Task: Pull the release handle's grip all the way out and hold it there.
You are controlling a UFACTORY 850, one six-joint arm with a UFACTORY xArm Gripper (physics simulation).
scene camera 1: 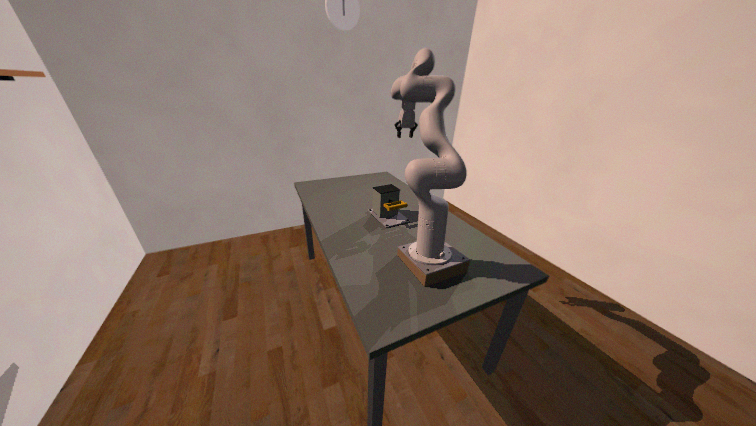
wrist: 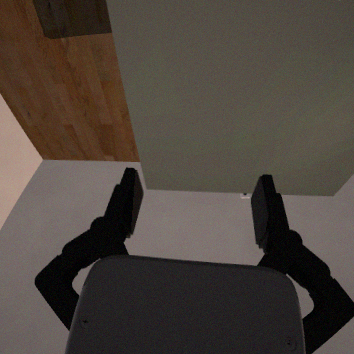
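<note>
The release handle's yellow grip (scene camera 1: 395,205) sticks out from the front of a dark grey box-shaped housing (scene camera 1: 381,203) in the scene view. The housing stands upright on a light base plate (scene camera 1: 392,221) on the table. How far the grip is pulled out is hard to tell at this size. My gripper (scene camera 1: 405,135) (wrist: 196,182) is open and empty. It points down and hangs high above the table and the handle, touching neither. The handle does not show in the wrist view.
The grey-green table (scene camera 1: 365,312) (wrist: 225,100) carries the arm's wooden base block (scene camera 1: 444,275), which stands nearer the camera than the handle. The arm (scene camera 1: 433,227) rises close beside the handle in the scene view. Walls stand behind the table and to its right.
</note>
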